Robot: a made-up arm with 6 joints.
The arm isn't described. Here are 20 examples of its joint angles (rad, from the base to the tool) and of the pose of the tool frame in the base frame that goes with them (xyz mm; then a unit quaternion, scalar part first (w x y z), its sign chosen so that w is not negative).
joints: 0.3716 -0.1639 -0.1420 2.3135 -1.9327 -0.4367
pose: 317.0 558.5 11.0 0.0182 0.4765 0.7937 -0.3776
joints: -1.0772 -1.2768 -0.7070 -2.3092 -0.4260 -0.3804
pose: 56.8 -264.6 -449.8 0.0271 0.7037 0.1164 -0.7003
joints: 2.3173 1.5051 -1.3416 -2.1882 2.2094 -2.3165
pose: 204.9 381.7 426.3 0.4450 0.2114 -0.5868 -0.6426
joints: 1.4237 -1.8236 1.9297 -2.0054 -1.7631 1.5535
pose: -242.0 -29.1 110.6 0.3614 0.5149 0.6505 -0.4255
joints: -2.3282 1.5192 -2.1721 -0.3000 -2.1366 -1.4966
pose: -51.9 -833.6 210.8 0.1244 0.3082 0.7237 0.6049
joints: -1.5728 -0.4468 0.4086 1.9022 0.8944 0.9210
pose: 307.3 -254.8 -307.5 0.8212 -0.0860 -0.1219 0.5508
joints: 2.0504 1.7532 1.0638 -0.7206 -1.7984 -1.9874
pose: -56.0 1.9 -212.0 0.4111 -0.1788 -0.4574 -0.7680
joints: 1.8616 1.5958 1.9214 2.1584 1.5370 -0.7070
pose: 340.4 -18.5 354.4 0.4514 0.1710 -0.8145 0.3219
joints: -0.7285 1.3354 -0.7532 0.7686 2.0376 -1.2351
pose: 223.5 -355.8 -445.2 0.7548 0.5036 -0.0754 0.4135
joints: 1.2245 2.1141 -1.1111 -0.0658 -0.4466 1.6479
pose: -6.1 559.9 -217.8 0.3321 0.3086 0.8516 0.2631
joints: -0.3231 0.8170 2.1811 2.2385 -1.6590 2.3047
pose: -27.9 248.4 222.6 0.7283 -0.6566 -0.1591 -0.1149
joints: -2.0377 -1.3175 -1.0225 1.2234 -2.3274 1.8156
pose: -54.8 -690.2 256.5 0.6509 0.2797 -0.3174 0.6304
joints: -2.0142 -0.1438 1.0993 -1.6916 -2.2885 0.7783
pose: 184.8 -170.4 2.6 0.0890 0.0899 -0.9819 -0.1407
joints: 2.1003 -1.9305 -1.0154 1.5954 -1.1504 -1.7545
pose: -421.2 589.9 765.5 0.0570 0.7648 0.6415 0.0209
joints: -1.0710 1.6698 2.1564 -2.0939 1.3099 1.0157
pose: 177.9 205.3 -43.3 0.3598 0.3209 -0.3505 0.8030
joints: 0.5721 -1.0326 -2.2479 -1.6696 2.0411 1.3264
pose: -372.5 215.9 -425.0 0.6074 -0.2536 -0.1446 -0.7388
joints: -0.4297 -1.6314 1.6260 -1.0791 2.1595 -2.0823
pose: -34.7 -29.9 -0.2 0.4825 -0.2194 0.4869 0.6943
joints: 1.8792 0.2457 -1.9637 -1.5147 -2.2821 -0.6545
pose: -202.7 650.0 412.3 0.8813 0.4221 0.1157 -0.1781
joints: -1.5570 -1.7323 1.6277 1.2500 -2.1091 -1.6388
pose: -332.0 249.8 -75.9 0.6092 0.4413 0.2977 -0.5878
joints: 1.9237 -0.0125 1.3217 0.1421 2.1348 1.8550
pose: 45.4 -119.0 325.9 0.3545 -0.4952 -0.5682 -0.5534
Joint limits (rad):
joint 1: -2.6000..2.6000
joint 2: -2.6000..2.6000
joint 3: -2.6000..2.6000
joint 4: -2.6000..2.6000
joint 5: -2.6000..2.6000
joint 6: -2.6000..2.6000
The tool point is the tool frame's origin. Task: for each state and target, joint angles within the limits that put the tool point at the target. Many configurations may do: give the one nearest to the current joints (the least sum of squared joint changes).
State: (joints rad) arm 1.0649 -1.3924 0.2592 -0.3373 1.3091 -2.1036
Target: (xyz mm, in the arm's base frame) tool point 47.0 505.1 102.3
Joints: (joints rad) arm 0.9119 -0.8957 0.3698 -0.4996 1.6515 -1.8231
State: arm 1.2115 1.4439 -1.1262 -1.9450 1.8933 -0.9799
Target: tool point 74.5 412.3 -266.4
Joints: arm 1.0005 1.2094 -1.1787 -2.2307 2.0188 -0.7258
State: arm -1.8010 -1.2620 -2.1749 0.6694 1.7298 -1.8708
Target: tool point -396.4 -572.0 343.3
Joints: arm -1.8902 -1.1422 -1.5059 0.8430 1.7005 -0.9654
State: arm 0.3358 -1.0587 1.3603 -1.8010 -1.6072 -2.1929
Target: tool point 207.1 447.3 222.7
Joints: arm -0.1372 -0.8537 0.9122 -1.7390 -1.4092 -2.0834
